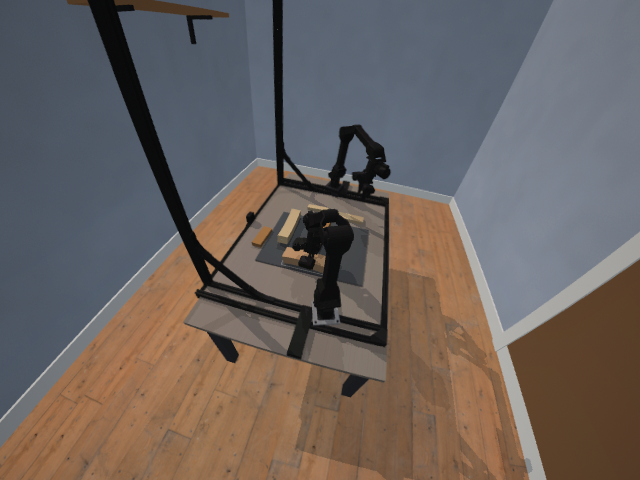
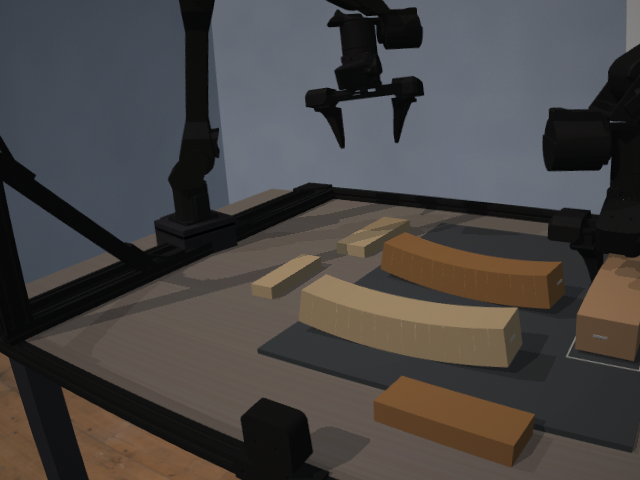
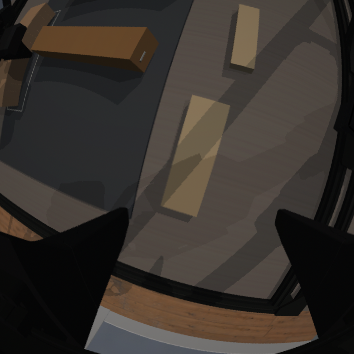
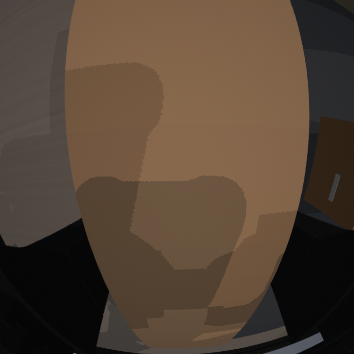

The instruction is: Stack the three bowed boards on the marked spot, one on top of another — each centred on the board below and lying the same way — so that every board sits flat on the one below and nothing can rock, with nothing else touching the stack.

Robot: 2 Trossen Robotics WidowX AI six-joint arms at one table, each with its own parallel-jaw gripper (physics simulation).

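Frame: origin at the left arm's base, x ahead, y left, z up, level; millimetres.
Seen in the pictures: left gripper, fingertip midpoint: (image 1: pixel 360 196) (image 2: pixel 369 145) (image 3: pixel 205 217); right gripper, fingertip midpoint: (image 3: pixel 23 56) (image 4: pixel 185 203); left arm's base, link origin: (image 1: pixel 334 185) (image 2: pixel 193 218); right arm's base, link origin: (image 1: pixel 325 311).
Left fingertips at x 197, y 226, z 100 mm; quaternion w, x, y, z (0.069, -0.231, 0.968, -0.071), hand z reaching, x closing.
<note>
Pixels of each thing's top centre, then the offset from my left fingertips to it. "spot": a spot on its surface instead. Level surfaces: height alone.
- mid-brown bowed board, top centre: (image 4: pixel 192 259) (image 2: pixel 629 268) (image 3: pixel 10 47) (image 1: pixel 309 256) dx +458, dy -64, dz -87 mm
- dark mat, surface height: dz -146 mm
- light tan bowed board, top centre: (image 2: pixel 402 298) (image 1: pixel 290 221) dx +289, dy -268, dz -94 mm
- dark brown bowed board, top centre: (image 2: pixel 467 251) (image 3: pixel 76 35) dx +261, dy -107, dz -95 mm
- thin white outline, surface spot: (image 3: pixel 29 82) spot: dx +398, dy -9, dz -146 mm
- brown block, top centre: (image 2: pixel 453 408) (image 1: pixel 262 235) dx +417, dy -355, dz -131 mm
- small tan block, top centre: (image 2: pixel 287 269) (image 3: pixel 246 31) (image 1: pixel 318 207) dx +43, dy -223, dz -135 mm
- longer tan block, top centre: (image 3: pixel 194 155) (image 2: pixel 374 230) (image 1: pixel 350 217) dx +25, dy -22, dz -134 mm
My right gripper (image 1: pixel 305 254) (image 4: pixel 185 203) is shut on a mid-brown bowed board (image 1: pixel 290 257) (image 4: pixel 186 123), low over the near part of the dark mat (image 1: pixel 361 238) (image 2: pixel 309 348). I cannot tell whether the board touches the mat. A light tan bowed board (image 2: pixel 409 324) (image 1: pixel 290 226) and a dark brown bowed board (image 2: pixel 470 271) (image 3: pixel 91 43) lie on the mat, arched upward and side by side. A thin white outline (image 3: pixel 29 82) marks the spot on the mat. My left gripper (image 2: pixel 369 142) (image 3: pixel 205 217) (image 1: pixel 366 188) is open and empty, high over the table's far end.
Three flat blocks lie on the table: a brown block (image 2: pixel 453 419) (image 1: pixel 262 236) beside the mat, a small tan block (image 2: pixel 286 275) (image 3: pixel 244 35), and a longer tan block (image 2: pixel 371 235) (image 3: pixel 197 154) (image 1: pixel 337 213). A black frame rail (image 2: pixel 437 202) rims the table.
</note>
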